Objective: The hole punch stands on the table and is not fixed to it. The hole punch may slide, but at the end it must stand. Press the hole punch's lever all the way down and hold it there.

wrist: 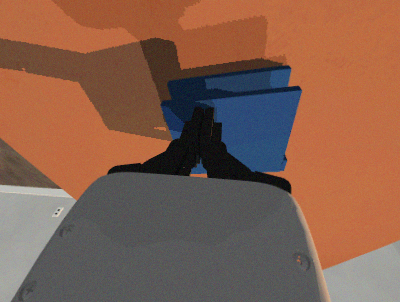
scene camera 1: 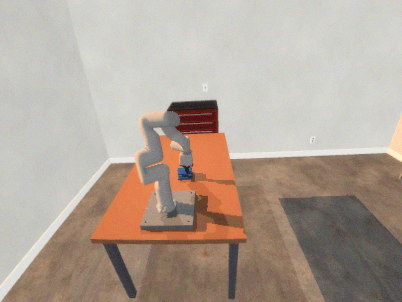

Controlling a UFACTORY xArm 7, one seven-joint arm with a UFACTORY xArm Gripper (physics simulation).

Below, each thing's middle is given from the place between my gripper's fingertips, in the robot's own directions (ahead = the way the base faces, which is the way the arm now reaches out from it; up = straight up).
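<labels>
With the lever [wrist: 256, 125] as my reference, my hand is 2 cm short of it and 2 cm to the right of it, and also 1 cm above it. There is a blue hole punch [wrist: 272, 77] as well, which I find 3 cm to the left of my hand, 3 cm ahead of it and 3 cm below it.
</labels>
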